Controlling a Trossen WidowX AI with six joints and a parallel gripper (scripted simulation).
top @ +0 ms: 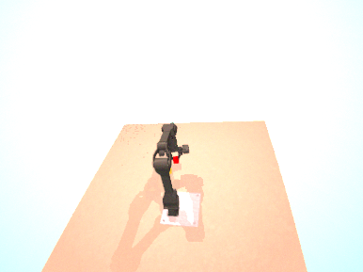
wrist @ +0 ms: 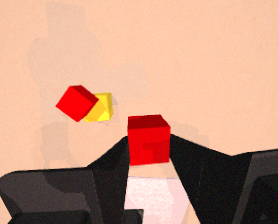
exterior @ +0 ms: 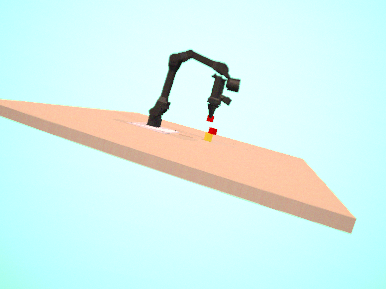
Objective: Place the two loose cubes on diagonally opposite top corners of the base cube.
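The yellow base cube lies 100 mm below my gripper tip and 70 mm to the left of it.
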